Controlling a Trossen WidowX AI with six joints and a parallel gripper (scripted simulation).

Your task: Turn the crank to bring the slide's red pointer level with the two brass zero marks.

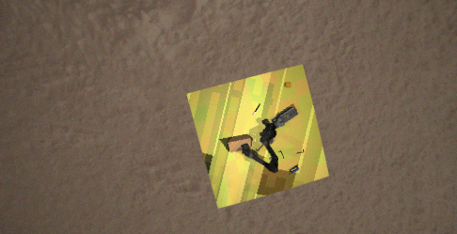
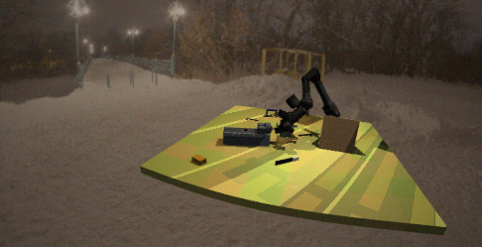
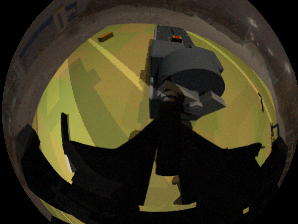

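Right now my gripper tip is 2 cm below the crank handle and 2 cm past it. The rest, counted from my gripper tip: black stick: 18 cm to the left, 9 cm behind, 7 cm below; then red pointer: 17 cm ahead; then grey block: 17 cm to the right, 6 cm behind, 4 cm below.
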